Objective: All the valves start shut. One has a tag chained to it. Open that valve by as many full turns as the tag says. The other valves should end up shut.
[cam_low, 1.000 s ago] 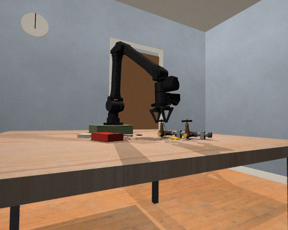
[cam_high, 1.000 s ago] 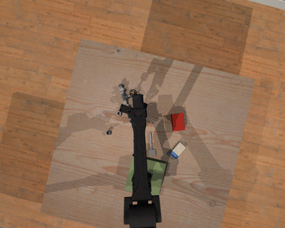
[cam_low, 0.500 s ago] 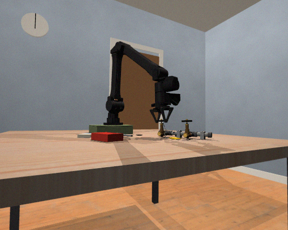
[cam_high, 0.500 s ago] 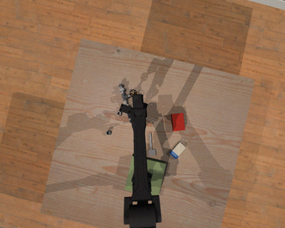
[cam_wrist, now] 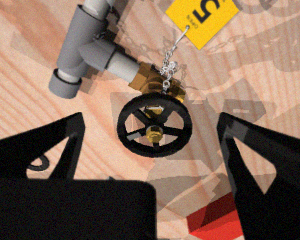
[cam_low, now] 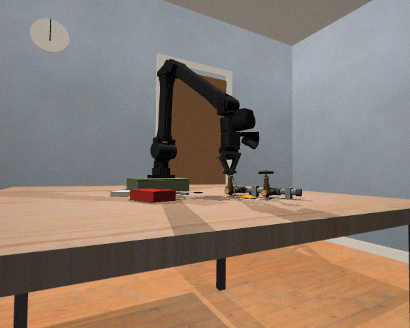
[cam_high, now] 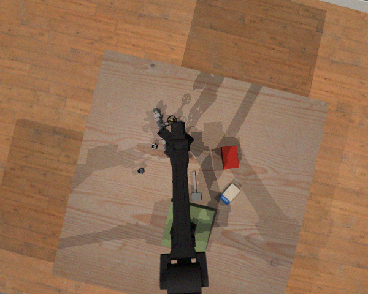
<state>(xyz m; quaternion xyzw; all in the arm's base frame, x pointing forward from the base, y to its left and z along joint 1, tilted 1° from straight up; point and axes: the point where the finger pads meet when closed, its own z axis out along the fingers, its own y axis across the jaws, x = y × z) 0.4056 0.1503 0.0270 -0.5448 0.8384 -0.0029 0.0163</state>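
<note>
Right now the yellow tag is 6 cm ahead of my hand, 4 cm to the left of it and 8 cm below it. Also, from my hand: grey tool 20 cm behind, 16 cm to the right, 8 cm below; then red block 2 cm ahead, 28 cm to the right, 7 cm below.
</note>
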